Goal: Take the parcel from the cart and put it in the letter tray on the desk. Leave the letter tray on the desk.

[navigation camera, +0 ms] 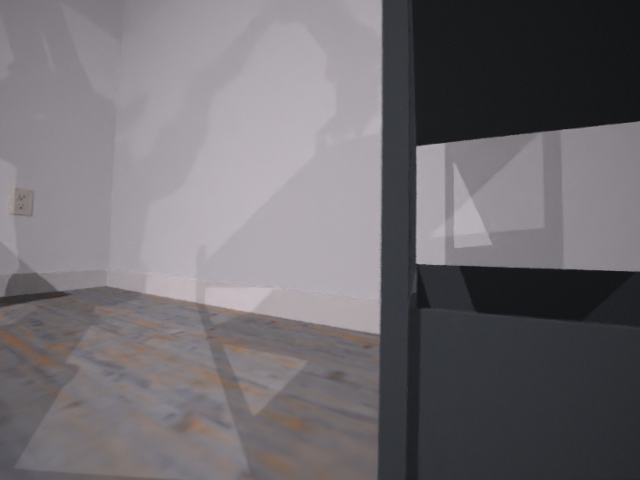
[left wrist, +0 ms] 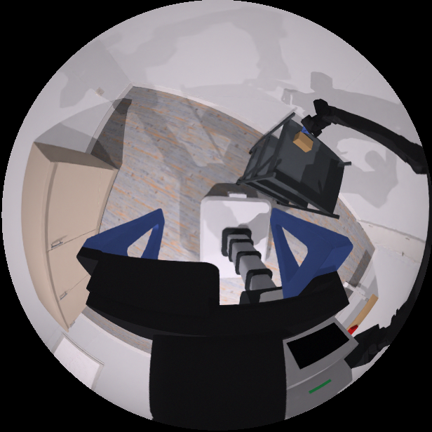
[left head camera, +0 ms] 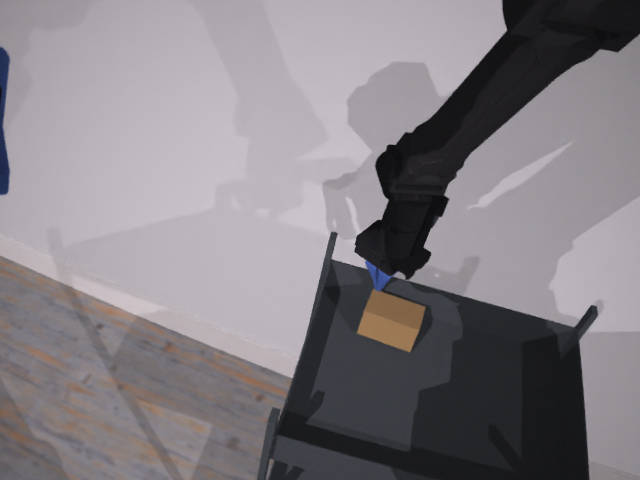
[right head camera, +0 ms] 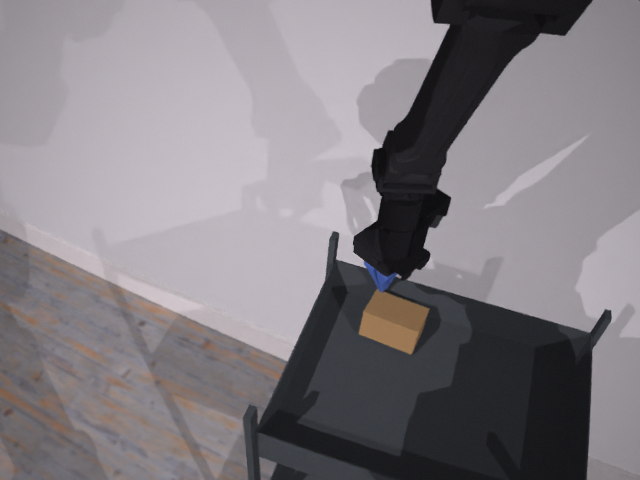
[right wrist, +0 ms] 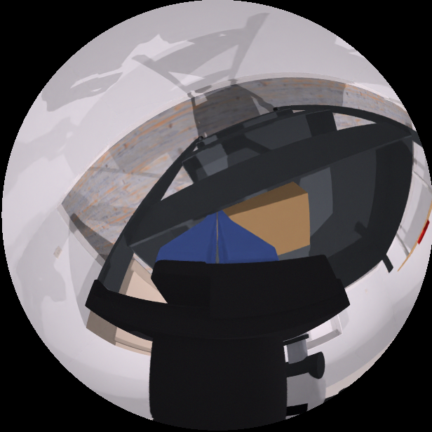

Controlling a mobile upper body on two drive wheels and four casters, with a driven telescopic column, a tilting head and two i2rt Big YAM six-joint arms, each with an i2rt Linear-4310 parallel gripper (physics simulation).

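Places are measured from the left arm's base along level axes (x ahead, y left, z up), in metres.
Pixels of known places: right gripper, fingertip midpoint: (left head camera: 378, 288) (right head camera: 382, 289).
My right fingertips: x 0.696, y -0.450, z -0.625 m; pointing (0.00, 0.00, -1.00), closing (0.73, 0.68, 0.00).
Observation:
Ahead of a thing's pixels: the offset from my right fingertips to its middle. "pt": to the spot under its first point.
The parcel, a tan box @(dx -0.050, dy -0.016, dz -0.020 m) (left head camera: 390, 322) (right head camera: 393, 325) (left wrist: 302, 142) (right wrist: 272, 222), sits in the top tray of the dark grey cart (left head camera: 361, 392) (right head camera: 356, 387) (left wrist: 295, 172) (navigation camera: 397, 232), near the wall-side rim. My right gripper (left head camera: 379, 289) (right head camera: 382, 290) (left wrist: 301, 131) (right wrist: 216, 215) is shut with its blue fingertips together and nothing between them. The tips are at the parcel's edge in the picture; whether they touch it I cannot tell. My left gripper (left wrist: 216, 214) is open and empty, away from the cart; one blue finger shows at the left edge of the left head view. The letter tray cannot be made out.
The wall stands close behind the cart. Cart corner posts @(pt dx -0.114, dy -0.324, dz +0.045 m) (left head camera: 586, 322) (right head camera: 599, 328) rise above the tray rim. In the left wrist view, a beige cabinet (left wrist: 75, 215) stands at the left, my white base (left wrist: 212, 235) is near the cart, and a tan board (left wrist: 365, 312) with something red lies lower right.

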